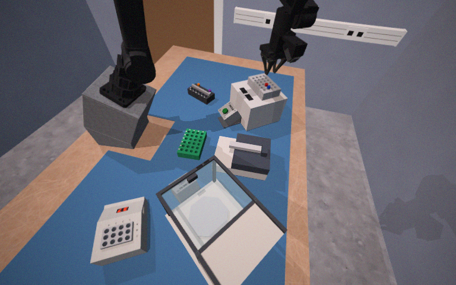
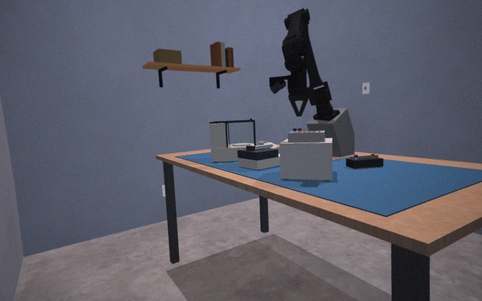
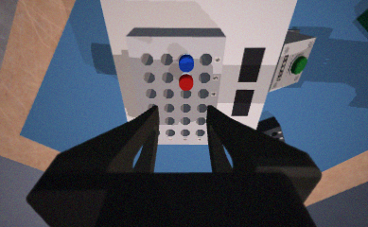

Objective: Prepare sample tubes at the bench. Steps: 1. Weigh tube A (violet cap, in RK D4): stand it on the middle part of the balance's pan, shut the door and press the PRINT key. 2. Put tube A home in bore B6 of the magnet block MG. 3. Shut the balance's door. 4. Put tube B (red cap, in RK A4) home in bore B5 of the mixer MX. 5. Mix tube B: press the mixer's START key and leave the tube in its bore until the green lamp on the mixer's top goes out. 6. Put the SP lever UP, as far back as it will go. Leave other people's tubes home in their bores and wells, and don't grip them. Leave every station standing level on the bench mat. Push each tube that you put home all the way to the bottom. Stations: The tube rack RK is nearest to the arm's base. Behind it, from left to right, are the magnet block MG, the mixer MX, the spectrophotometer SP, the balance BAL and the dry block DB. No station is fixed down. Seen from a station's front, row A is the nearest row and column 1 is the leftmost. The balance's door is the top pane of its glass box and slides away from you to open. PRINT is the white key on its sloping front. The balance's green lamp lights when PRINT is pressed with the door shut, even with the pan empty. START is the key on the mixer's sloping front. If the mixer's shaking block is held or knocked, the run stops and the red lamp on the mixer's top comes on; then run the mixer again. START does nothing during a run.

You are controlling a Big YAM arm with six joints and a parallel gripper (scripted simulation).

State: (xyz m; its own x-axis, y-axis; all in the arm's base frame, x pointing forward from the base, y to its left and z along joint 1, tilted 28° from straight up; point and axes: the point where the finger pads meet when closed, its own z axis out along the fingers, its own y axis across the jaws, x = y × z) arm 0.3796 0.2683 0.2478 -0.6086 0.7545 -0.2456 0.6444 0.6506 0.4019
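Right now my hand is 17 cm above the green start key, 14 cm past it and 10 cm to the left of it. Round my hand: SP lever 27 cm to the right, 15 cm below, 1 cm behind; then blue-capped tube 8 cm below, 1 cm to the right, 1 cm ahead; then grey shaking block 8 cm below, 2 cm to the left, 1 cm behind.
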